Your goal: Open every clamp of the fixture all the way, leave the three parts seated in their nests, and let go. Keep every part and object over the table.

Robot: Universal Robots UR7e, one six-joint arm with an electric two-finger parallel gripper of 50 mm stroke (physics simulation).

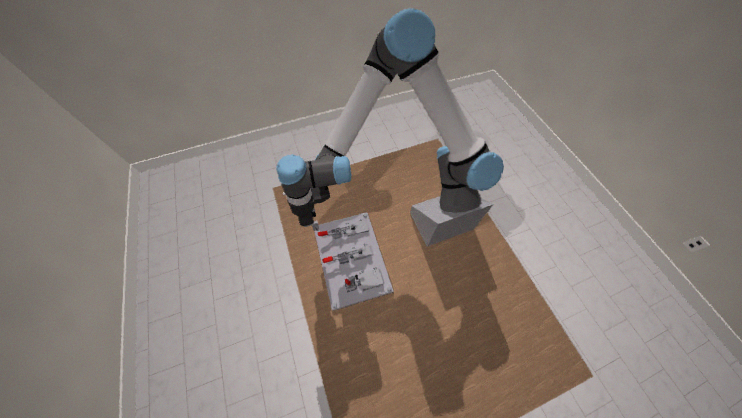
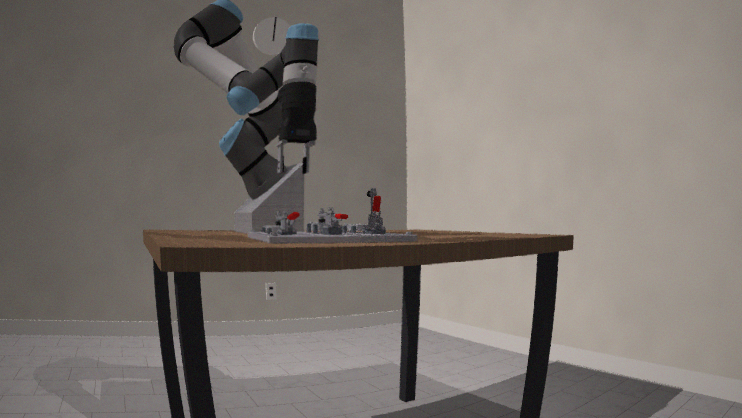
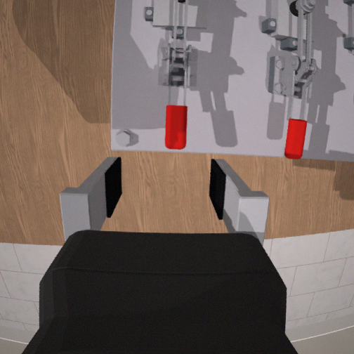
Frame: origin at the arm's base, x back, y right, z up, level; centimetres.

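Seen in the pictures: gripper, fingertip midpoint: (image 1: 314, 222) (image 2: 293, 173); arm's base at its link origin: (image 1: 460, 203) (image 2: 269, 184).
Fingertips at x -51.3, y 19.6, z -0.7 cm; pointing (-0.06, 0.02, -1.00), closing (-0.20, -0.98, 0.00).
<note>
Pixels of each thing's top centre, then the offset from my fingertips to it. "pt": a spot on its surface instead.
- fixture plate at its top centre: (image 2: 327, 233) (image 1: 351, 256) dx +7.2, dy -13.5, dz -13.2 cm
- nearest clamp's red handle at its top centre: (image 2: 291, 211) (image 1: 327, 231) dx +3.1, dy -1.4, dz -8.1 cm
- pale part at its top centre: (image 2: 277, 226) (image 1: 356, 227) dx +14.6, dy -3.9, dz -11.6 cm
- middle clamp's red handle at a spot on its surface: (image 2: 341, 216) (image 1: 322, 259) pt dx -3.1, dy -10.5, dz -9.1 cm
- third clamp at a spot on its surface: (image 2: 373, 212) pt dx +1.1, dy -22.5, dz -8.2 cm
The fixture plate (image 1: 337, 298) (image 2: 342, 238) (image 3: 140, 95) lies on the table and carries three clamps. The nearest clamp's red handle (image 1: 322, 233) (image 2: 293, 215) (image 3: 176, 127) lies low, pointing out past its base, with its arm over a pale part (image 1: 361, 225) (image 3: 165, 15). The middle clamp's red handle (image 1: 327, 259) (image 2: 341, 216) (image 3: 295, 139) also lies low, beside its part (image 1: 366, 251). The third clamp (image 2: 373, 212) stands up with its red handle (image 1: 347, 281) (image 2: 376, 203) upright; its part (image 1: 371, 279) sits beside it. My gripper (image 2: 293, 165) (image 3: 165, 176) is open and empty, above and just outside the plate edge, its fingers straddling the nearest handle's line.
The plate rests on the wooden table (image 1: 410, 290) (image 2: 358, 256) near its long edge. The robot's grey pedestal (image 1: 441, 228) (image 2: 280, 199) stands on the table on the far side of the plate from the handles. A corner bolt (image 3: 124, 137) stands on the plate left of the nearest handle.
</note>
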